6 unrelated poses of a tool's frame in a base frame.
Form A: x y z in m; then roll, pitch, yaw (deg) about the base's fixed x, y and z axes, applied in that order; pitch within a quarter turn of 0, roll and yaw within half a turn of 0.
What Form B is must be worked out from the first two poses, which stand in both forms.
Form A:
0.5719, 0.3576, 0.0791, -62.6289, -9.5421, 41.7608
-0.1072, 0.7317, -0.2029, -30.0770, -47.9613, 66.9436
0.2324, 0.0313, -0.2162, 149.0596, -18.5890, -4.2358
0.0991, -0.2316, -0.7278, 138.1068, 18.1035, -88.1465
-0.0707, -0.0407, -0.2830, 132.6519, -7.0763, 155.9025
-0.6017, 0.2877, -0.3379, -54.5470, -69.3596, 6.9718
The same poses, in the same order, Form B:
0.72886, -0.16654, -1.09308, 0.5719, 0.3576, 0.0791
1.16839, -0.83708, -0.52494, -0.1072, 0.7317, -0.2029
-0.07393, -0.32444, 2.60158, 0.2324, 0.0313, -0.2162
-1.53845, 0.31597, 2.41042, 0.0991, -0.2316, -0.7278
2.72101, -0.12350, 2.31521, -0.0707, -0.0407, -0.2830
0.12168, -1.21055, -0.95202, -0.6017, 0.2877, -0.3379

